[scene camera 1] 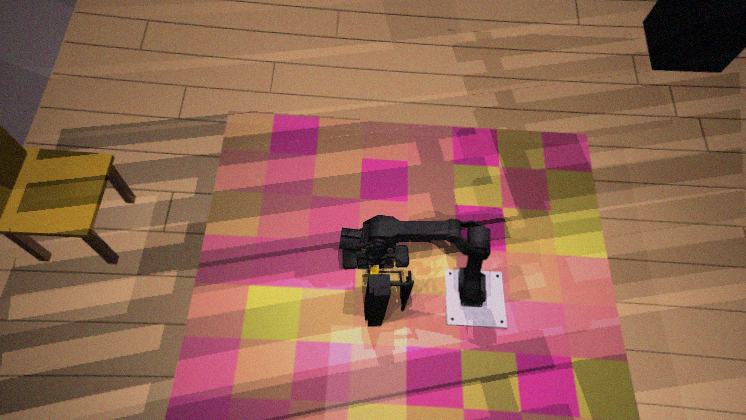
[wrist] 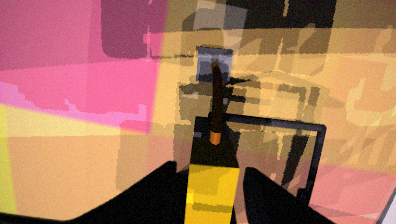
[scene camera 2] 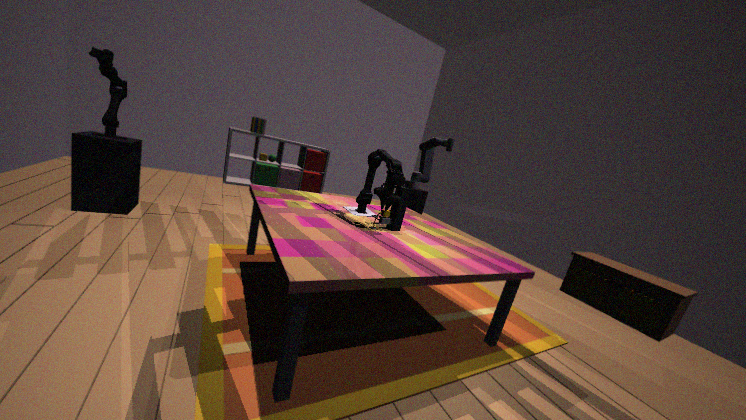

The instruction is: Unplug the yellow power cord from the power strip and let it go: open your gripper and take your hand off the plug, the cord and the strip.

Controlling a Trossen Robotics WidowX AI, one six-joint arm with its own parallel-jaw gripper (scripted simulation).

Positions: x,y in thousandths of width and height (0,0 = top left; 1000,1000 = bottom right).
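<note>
What you'd see here is the gripper (scene camera 1: 501,637), and the wrist view has the gripper as well (wrist: 532,770).
</note>
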